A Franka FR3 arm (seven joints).
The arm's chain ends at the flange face. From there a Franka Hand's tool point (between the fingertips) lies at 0.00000 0.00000 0.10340 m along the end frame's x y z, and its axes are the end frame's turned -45 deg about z.
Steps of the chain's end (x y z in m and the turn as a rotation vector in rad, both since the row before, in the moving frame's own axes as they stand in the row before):
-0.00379, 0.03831, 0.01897, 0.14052, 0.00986, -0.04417
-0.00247, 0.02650, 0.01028, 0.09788, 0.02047, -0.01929
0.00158, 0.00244, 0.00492, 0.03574, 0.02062, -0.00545
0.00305, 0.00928, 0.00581, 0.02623, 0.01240, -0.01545
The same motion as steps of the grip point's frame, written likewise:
-0.01902, 0.01465, 0.01795, 0.09239, 0.10633, -0.04417
-0.01190, 0.01126, 0.00976, 0.05474, 0.08369, -0.01929
0.00351, 0.00173, 0.00483, 0.01069, 0.03985, -0.00545
-0.00159, 0.00769, 0.00577, 0.00978, 0.02732, -0.01545

